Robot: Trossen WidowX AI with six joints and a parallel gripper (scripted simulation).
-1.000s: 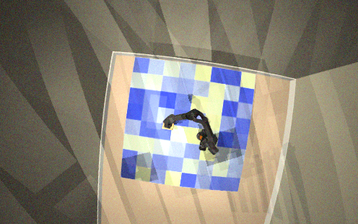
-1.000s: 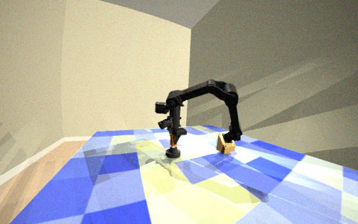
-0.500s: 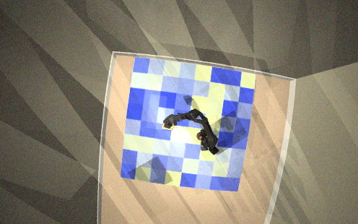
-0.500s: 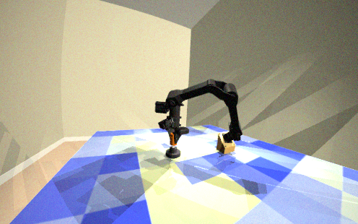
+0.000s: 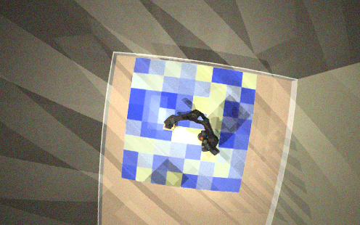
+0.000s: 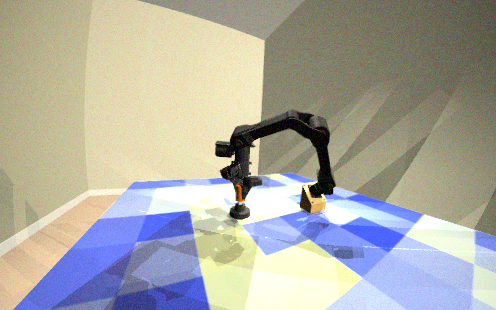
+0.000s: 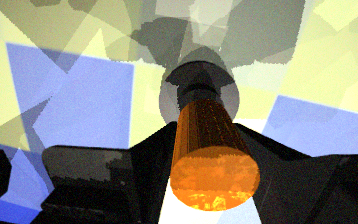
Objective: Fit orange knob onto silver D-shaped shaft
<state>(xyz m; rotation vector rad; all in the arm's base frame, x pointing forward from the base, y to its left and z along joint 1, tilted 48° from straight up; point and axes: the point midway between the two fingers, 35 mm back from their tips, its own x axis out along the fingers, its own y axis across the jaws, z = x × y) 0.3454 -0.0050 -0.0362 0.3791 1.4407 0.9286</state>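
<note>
My gripper tip is now 3 cm below the orange knob. Also, from my gripper tip: round dark pedestal 4 cm below.
</note>
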